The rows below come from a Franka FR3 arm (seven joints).
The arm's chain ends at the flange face. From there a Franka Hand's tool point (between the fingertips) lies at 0.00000 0.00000 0.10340 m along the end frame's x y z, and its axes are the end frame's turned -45 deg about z.
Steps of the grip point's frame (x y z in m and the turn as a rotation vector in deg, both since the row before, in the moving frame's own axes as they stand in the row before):
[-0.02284, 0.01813, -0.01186, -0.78, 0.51, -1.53]
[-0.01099, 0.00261, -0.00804, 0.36, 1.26, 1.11]
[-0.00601, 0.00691, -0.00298, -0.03, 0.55, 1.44]
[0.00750, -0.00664, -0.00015, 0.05, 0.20, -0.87]
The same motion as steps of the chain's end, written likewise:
[-0.00498, 0.02865, -0.01185, -0.19, 0.91, -1.53]
[-0.00709, 0.01167, -0.00801, 1.15, 0.64, 1.11]
[-0.00011, 0.00979, -0.00298, 0.37, 0.41, 1.44]
[0.00042, -0.00968, -0.00015, 0.18, 0.11, -0.87]

